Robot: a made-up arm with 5 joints. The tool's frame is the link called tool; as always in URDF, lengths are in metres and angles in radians. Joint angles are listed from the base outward.
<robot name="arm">
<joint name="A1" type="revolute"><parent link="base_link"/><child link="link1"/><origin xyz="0 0 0.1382" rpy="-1.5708 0 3.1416"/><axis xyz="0 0 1"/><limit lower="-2.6" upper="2.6"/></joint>
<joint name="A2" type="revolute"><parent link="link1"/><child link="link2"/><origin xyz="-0.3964 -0.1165 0.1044" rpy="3.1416 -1.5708 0"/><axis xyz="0 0 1"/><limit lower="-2.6" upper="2.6"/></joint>
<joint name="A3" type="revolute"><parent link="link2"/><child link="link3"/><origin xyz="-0.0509 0.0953 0.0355" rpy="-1.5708 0 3.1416"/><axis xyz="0 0 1"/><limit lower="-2.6" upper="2.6"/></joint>
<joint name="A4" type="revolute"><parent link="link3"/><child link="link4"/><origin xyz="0.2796 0.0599 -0.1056" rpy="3.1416 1.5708 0"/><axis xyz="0 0 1"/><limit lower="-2.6" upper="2.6"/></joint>
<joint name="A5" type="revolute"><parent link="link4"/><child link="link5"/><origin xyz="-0.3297 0.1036 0.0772" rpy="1.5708 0 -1.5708"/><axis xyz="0 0 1"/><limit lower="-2.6" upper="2.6"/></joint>
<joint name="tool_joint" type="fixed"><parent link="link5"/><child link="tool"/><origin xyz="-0.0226 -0.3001 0.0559" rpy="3.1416 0 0"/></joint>
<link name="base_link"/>
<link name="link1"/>
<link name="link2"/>
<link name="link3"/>
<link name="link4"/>
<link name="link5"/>
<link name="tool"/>
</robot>
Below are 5 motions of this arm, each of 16 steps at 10 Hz.
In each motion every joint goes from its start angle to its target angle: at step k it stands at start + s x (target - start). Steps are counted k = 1, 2, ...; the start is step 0. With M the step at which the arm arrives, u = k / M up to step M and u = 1 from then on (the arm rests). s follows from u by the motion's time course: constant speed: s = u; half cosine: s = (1 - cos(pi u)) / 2; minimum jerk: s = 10 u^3 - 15 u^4 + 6 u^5.
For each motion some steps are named. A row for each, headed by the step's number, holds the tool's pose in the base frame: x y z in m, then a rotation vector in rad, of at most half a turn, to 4 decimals.
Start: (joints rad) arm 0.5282 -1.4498 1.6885 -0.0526 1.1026
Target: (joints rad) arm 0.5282 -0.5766 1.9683 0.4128 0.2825
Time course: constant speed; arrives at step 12
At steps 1, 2, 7, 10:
1: 0.6656 0.0408 0.3958 0.8424 1.4984 -1.8335
2: 0.6848 0.0151 0.3824 0.8628 1.3563 -1.8947
7: 0.7435 -0.1279 0.3477 0.8032 0.6358 -2.0865
10: 0.7506 -0.2133 0.3470 0.6488 0.2364 -2.1211

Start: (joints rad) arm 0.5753 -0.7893 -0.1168 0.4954 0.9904
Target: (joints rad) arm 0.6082 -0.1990 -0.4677 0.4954 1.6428
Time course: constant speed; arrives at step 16
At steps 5, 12, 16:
5: 0.3719 0.3106 0.7829 1.1711 -0.5821 -0.7661
12: 0.4122 0.3237 0.6888 1.0488 -0.6281 -0.8847
16: 0.4372 0.3164 0.6326 0.9764 -0.6570 -0.9574

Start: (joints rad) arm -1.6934 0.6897 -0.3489 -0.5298 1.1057
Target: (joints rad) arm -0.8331 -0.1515 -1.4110 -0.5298 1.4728
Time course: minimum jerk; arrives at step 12
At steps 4, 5, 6, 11, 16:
4: -0.2263 0.0847 -0.0605 -1.2626 1.5153 0.1394
5: -0.1720 0.0904 -0.0535 -1.1048 1.4636 0.1104
6: -0.1180 0.0886 -0.0420 -0.9266 1.3750 0.0904
11: 0.0083 0.0516 -0.0087 -0.3820 0.9010 0.1042
16: 0.0094 0.0512 -0.0085 -0.3768 0.8949 0.1048

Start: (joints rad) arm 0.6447 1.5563 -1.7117 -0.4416 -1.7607
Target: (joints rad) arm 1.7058 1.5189 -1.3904 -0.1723 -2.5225
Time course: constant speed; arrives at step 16
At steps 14, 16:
14: -0.3592 -0.2346 0.4956 -0.6174 1.6986 1.6279
16: -0.3723 -0.2500 0.4592 -0.7083 1.6327 1.6160

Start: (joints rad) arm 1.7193 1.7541 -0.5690 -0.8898 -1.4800
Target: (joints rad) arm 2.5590 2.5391 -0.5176 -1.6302 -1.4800
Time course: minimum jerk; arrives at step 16
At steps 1, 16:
1: -0.0801 0.1718 -0.0429 -0.6225 0.4310 -0.1123
16: 0.2486 0.1837 0.5098 0.7480 -0.4247 -0.7871

